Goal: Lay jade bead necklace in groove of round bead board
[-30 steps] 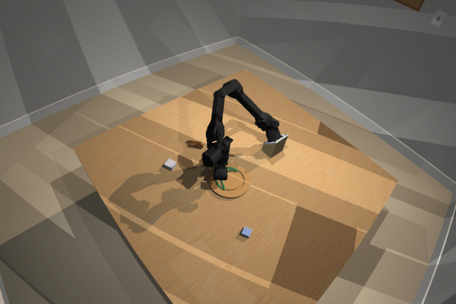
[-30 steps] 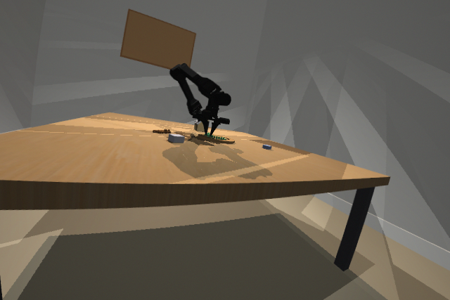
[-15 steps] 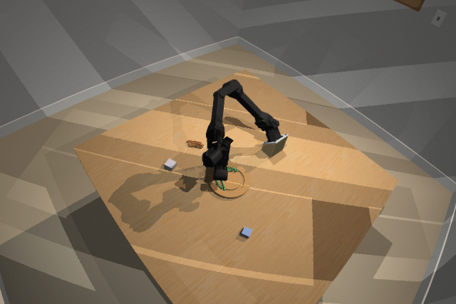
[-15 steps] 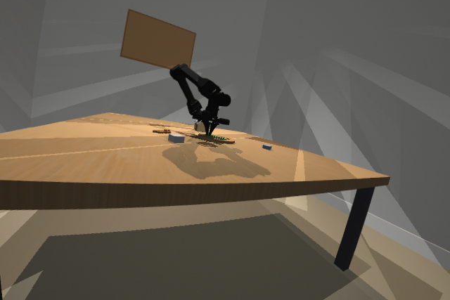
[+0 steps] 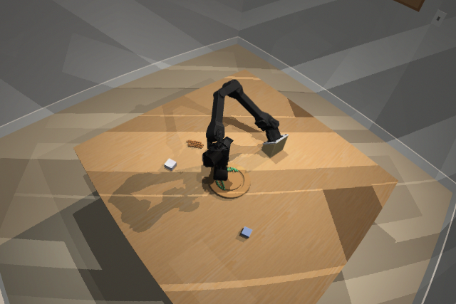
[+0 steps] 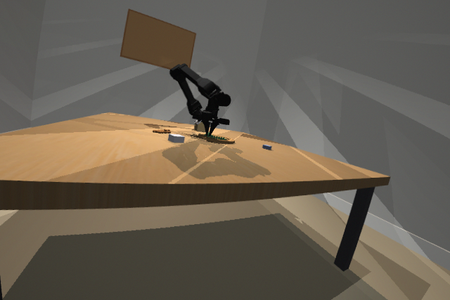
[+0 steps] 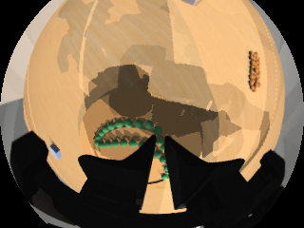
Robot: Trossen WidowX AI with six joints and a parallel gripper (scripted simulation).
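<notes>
Right now my gripper tip is 5 cm to the right of the round wooden bead board, 2 cm past it and 1 cm above it. From my gripper tip the other things lie so: blue block (31 cm to the left, 7 cm ahead, 1 cm below); pale grey block (18 cm ahead, 16 cm to the right).
</notes>
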